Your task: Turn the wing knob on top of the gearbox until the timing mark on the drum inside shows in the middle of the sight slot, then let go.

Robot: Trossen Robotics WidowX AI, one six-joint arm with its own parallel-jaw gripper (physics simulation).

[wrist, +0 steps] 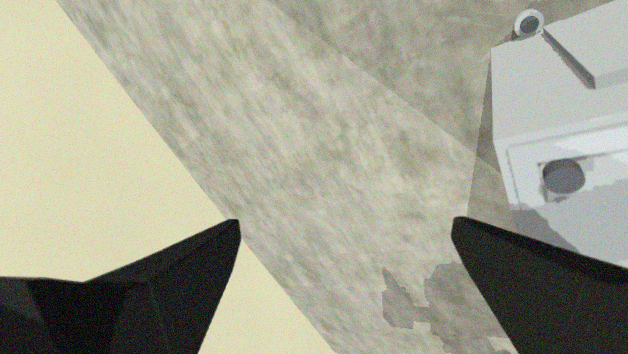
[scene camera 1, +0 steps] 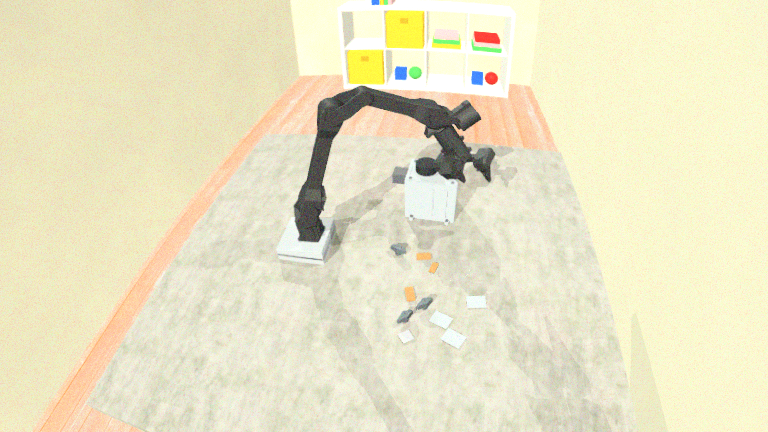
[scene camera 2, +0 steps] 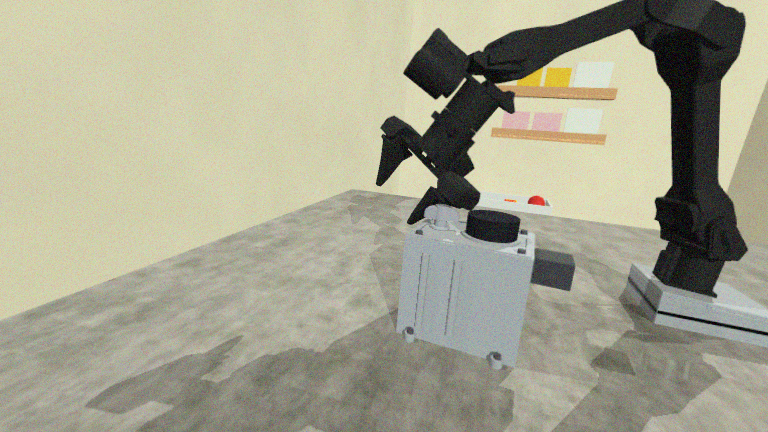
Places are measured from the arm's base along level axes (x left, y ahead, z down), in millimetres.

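Where they show: gripper, fingertip midpoint: (wrist: 345, 228) (scene camera 1: 477, 181) (scene camera 2: 392, 203); arm's base at its link origin: (scene camera 1: 311, 233) (scene camera 2: 682, 283).
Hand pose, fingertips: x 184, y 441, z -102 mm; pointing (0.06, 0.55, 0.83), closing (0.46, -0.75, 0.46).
Each offset is from my fingertips to the top centre of the thing. "spot": to the spot under its first point.
The light grey gearbox {dx +45, dy -152, dz -22 mm} (scene camera 1: 430, 201) (scene camera 2: 464, 295) (wrist: 545, 100) stands upright on the mottled surface. Its pale wing knob {dx +43, dy -85, dz -18 mm} (scene camera 2: 441, 215) is on top, beside a black round cap {spot: dx +27, dy -150, dz -15 mm} (scene camera 1: 426, 166) (scene camera 2: 493, 226). The knob is hidden by the gripper in scene camera 1 and does not show in the wrist view. My gripper (scene camera 1: 475, 179) (scene camera 2: 395, 203) (wrist: 345, 228) is open and empty, tilted, at the knob's side of the gearbox top. One finger is close behind the knob in scene camera 2; contact cannot be told. The sight slot and timing mark cannot be made out.
A dark block {spot: dx +26, dy -229, dz +26 mm} (scene camera 1: 399, 175) (scene camera 2: 554, 269) sticks out from the gearbox side. Orange pieces {dx -172, dy -126, dz +143 mm} (scene camera 1: 423, 256), dark grey pieces {dx -169, dy -198, dz +122 mm} (scene camera 1: 398, 249) and white plates {dx -423, dy -17, dz +147 mm} (scene camera 1: 453, 338) lie on the surface. A white shelf unit (scene camera 1: 511, 53) stands beyond.
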